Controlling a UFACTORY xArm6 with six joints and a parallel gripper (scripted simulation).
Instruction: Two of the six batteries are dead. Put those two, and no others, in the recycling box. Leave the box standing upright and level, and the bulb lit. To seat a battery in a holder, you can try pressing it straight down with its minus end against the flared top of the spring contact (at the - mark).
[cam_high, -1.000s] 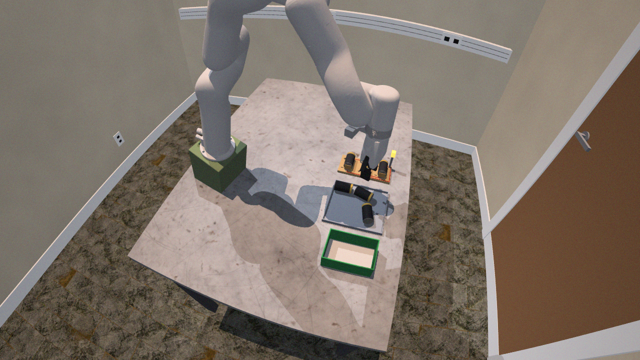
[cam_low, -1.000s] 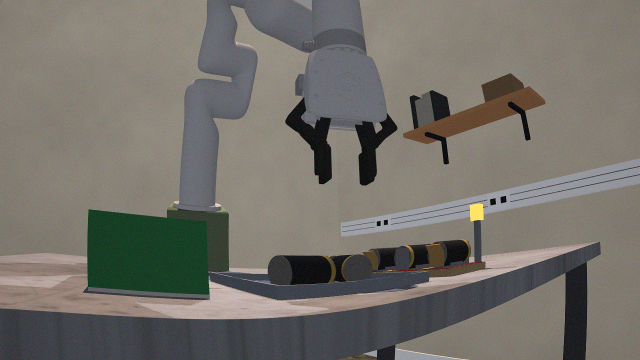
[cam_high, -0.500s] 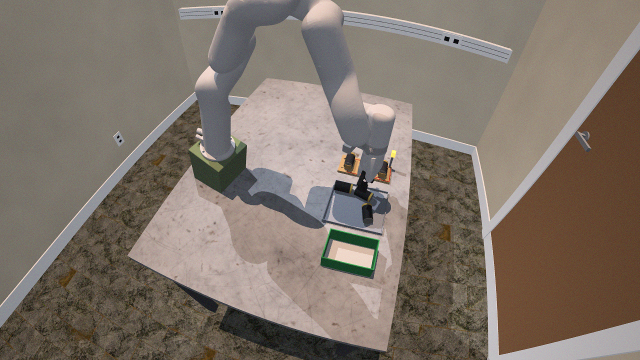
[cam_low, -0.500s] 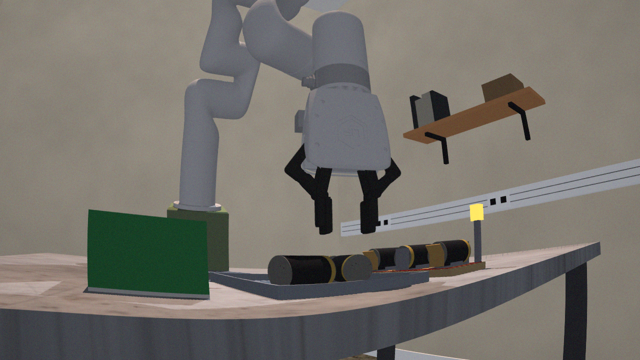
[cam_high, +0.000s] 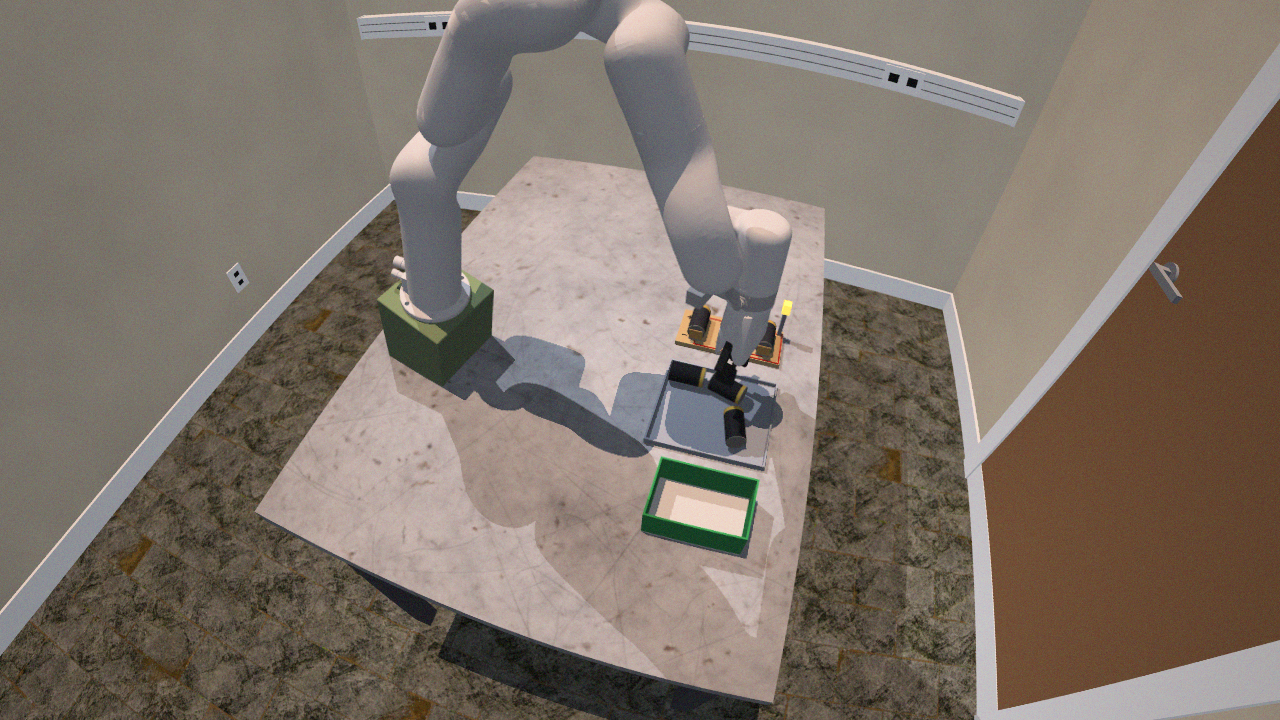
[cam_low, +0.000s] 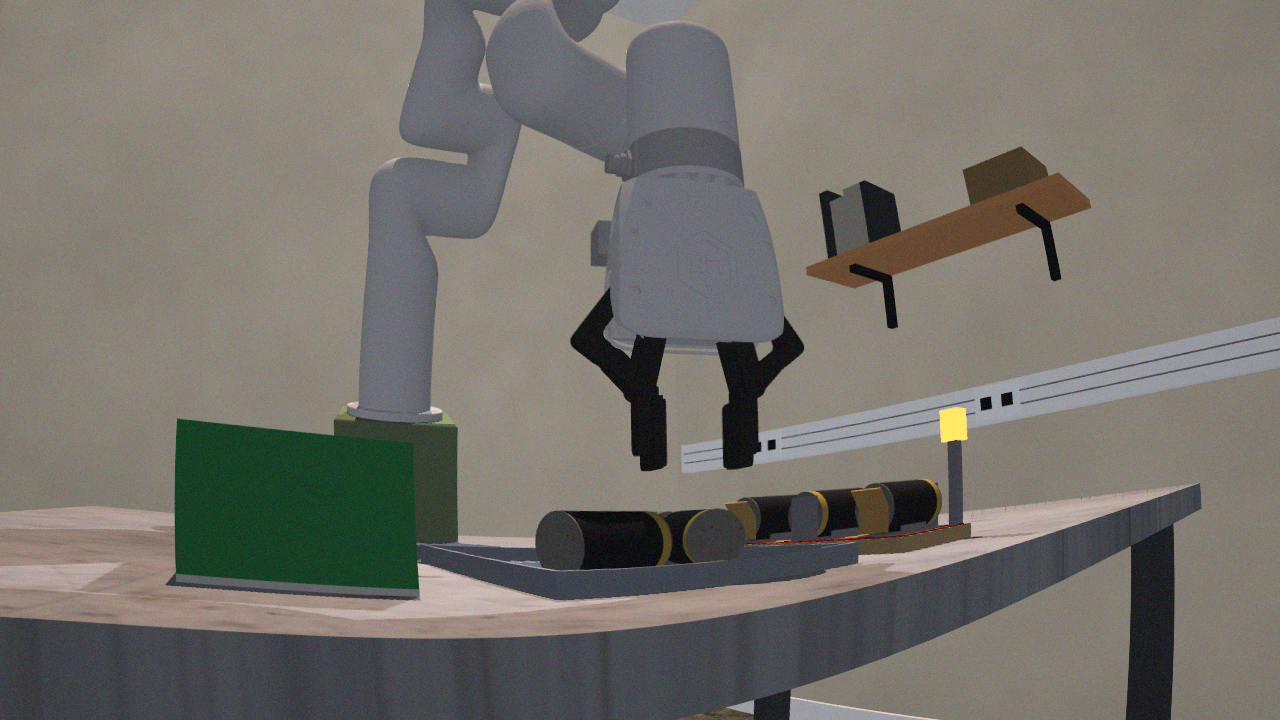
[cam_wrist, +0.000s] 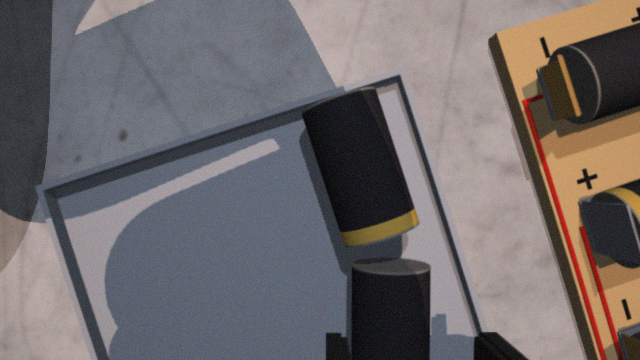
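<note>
My hand is 1 cm past the grey tray, 5 cm to the left of it and 8 cm above it. From my hand the other things lie so: green recycling box 1 cm ahead, 24 cm to the right, 6 cm below.
</note>
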